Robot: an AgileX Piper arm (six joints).
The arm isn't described. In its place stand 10 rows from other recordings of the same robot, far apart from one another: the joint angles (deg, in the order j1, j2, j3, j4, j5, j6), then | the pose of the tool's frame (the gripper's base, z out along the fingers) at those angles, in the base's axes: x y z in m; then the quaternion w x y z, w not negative.
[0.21, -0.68, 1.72, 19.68, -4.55, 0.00] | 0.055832, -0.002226, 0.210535, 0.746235, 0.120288, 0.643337, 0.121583
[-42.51, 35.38, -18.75, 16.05, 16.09, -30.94] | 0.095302, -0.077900, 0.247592, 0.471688, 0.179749, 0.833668, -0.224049
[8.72, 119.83, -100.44, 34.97, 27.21, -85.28] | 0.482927, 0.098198, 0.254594, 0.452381, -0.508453, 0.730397, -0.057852
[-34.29, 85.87, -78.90, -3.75, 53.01, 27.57] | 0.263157, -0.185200, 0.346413, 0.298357, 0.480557, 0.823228, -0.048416
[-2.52, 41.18, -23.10, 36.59, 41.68, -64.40] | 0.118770, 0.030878, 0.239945, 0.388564, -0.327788, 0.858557, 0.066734
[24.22, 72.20, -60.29, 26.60, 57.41, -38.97] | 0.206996, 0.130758, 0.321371, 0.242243, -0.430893, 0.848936, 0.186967
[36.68, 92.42, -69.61, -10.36, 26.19, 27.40] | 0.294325, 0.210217, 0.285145, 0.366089, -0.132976, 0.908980, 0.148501
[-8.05, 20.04, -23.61, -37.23, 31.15, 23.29] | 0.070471, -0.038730, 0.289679, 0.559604, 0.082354, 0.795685, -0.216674
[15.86, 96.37, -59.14, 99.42, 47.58, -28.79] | 0.319844, 0.159763, 0.260786, 0.125339, 0.183183, 0.771517, 0.596235
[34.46, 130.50, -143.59, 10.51, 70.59, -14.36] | 0.402784, 0.295400, 0.340574, 0.299166, -0.388728, 0.859108, 0.146030
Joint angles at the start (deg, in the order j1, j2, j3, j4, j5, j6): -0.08, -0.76, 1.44, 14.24, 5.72, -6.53
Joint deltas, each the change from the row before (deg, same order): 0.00, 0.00, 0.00, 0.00, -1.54, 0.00; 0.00, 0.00, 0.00, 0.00, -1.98, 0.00; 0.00, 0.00, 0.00, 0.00, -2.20, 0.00; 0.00, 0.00, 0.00, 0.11, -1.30, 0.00; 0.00, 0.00, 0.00, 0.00, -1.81, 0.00; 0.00, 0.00, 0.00, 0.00, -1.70, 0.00; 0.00, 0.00, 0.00, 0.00, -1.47, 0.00; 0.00, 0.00, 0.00, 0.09, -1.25, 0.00; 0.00, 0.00, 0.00, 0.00, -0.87, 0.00; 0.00, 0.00, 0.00, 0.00, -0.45, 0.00; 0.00, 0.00, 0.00, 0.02, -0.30, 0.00
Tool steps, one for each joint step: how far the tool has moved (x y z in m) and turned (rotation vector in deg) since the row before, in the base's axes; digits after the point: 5 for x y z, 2 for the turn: 0.00003, -0.00060, 0.00237, 0.03, -1.49, -0.38; -0.00006, -0.00077, 0.00305, 0.03, -1.92, -0.49; -0.00019, -0.00086, 0.00338, 0.04, -2.13, -0.54; -0.00017, -0.00051, 0.00199, 0.13, -1.26, -0.31; -0.00032, -0.00071, 0.00277, 0.03, -1.75, -0.45; -0.00038, -0.00067, 0.00259, 0.03, -1.65, -0.42; -0.00040, -0.00058, 0.00223, 0.03, -1.42, -0.36; -0.00038, -0.00051, 0.00188, 0.11, -1.21, -0.30; -0.00029, -0.00034, 0.00131, 0.02, -0.84, -0.22; -0.00016, -0.00018, 0.00067, 0.01, -0.44, -0.11; -0.00011, -0.00012, 0.00045, 0.03, -0.29, -0.07
